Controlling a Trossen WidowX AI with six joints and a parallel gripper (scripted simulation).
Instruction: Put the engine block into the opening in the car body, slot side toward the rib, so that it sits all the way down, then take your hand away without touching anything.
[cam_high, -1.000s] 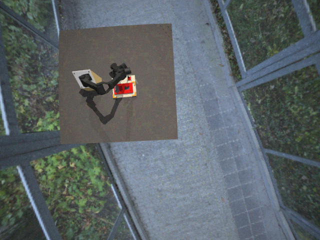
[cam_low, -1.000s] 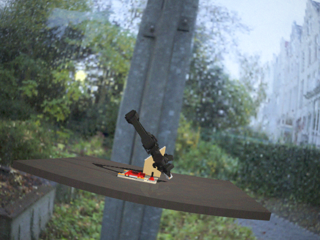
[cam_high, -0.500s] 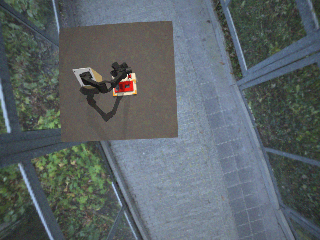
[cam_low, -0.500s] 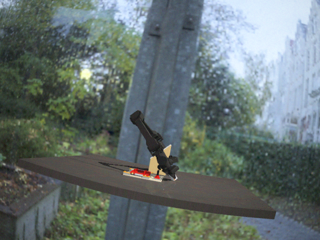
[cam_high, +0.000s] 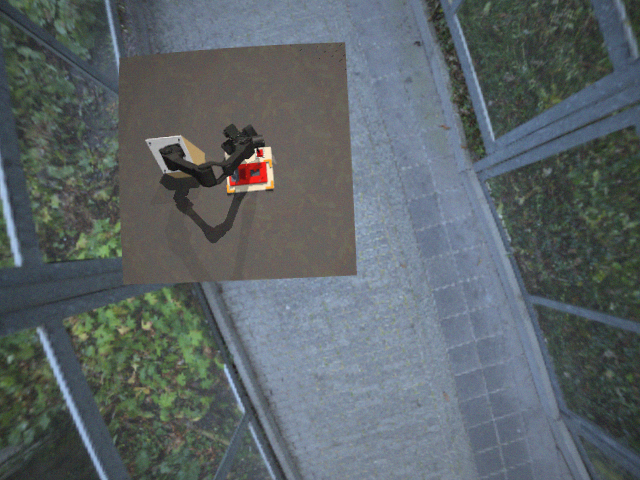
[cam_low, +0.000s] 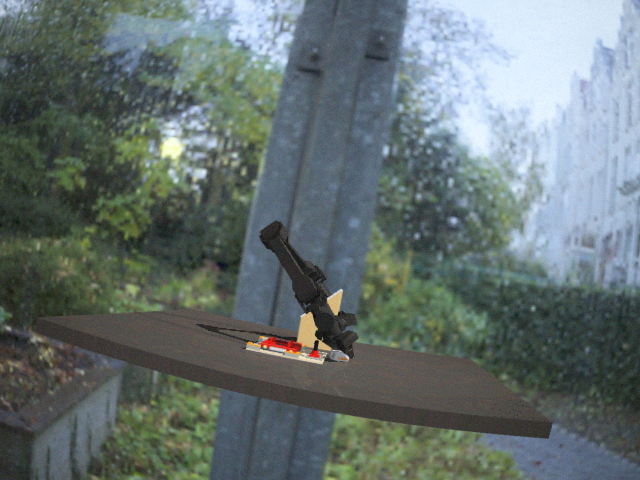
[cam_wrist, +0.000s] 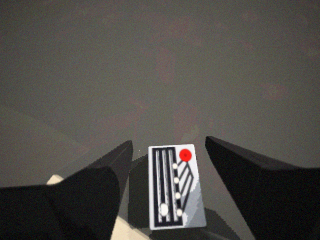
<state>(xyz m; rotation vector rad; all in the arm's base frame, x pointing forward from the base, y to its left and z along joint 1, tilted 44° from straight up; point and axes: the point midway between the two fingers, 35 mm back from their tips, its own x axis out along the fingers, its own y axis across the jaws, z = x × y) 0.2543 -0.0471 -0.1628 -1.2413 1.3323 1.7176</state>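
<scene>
My gripper tip is 30 mm to the left of the grey engine block and 10 mm short of it.
</scene>
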